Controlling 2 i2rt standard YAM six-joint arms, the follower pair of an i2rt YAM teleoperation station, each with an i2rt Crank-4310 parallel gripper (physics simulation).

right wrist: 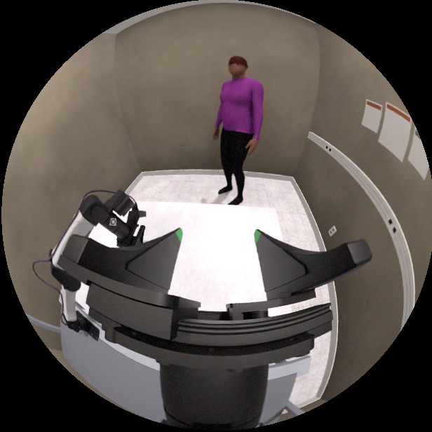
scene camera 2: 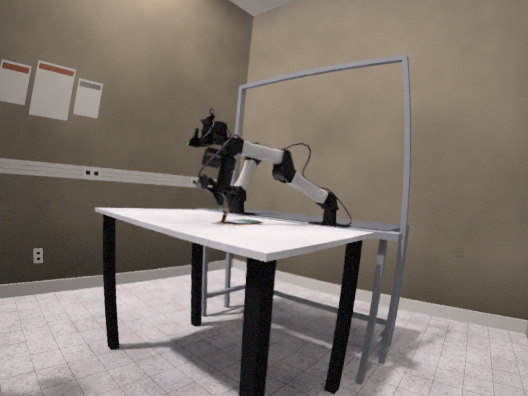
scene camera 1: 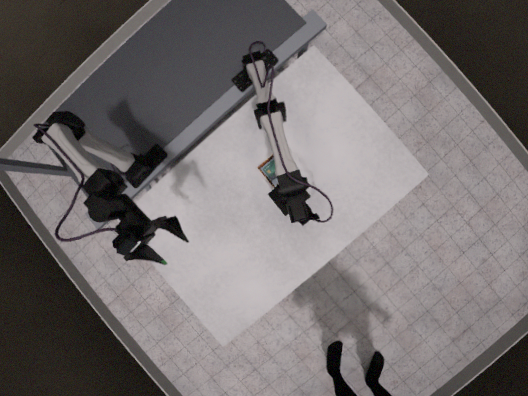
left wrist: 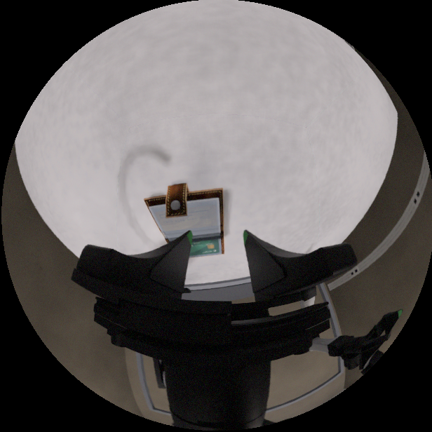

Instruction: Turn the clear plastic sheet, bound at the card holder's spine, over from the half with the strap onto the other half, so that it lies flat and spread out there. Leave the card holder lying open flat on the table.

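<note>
The brown card holder (scene camera 1: 268, 171) (scene camera 2: 254, 221) (left wrist: 206, 194) lies open on the table. Its strap (scene camera 2: 224, 216) (left wrist: 176, 197) stands up from the outer edge of the far half in the left wrist view and overlaps part of the view of that half. The clear sheet (left wrist: 200, 220) shows as a pale, glossy panel over the strap half. A green card (left wrist: 202, 248) shows in the other half. My left gripper (left wrist: 217, 231) (scene camera 2: 223, 207) is open, above the holder; its left finger hides part of the green-card half. My right gripper (right wrist: 218, 230) (scene camera 1: 176, 251) is open, high and away from the holder.
The white table (scene camera 1: 240, 280) (scene camera 2: 270, 242) bears the holder. My left arm covers part of the holder in scene camera 1. A grey frame (scene camera 2: 406, 150) rises behind the arm mounts. A person (right wrist: 242, 105) in purple stands beyond the table.
</note>
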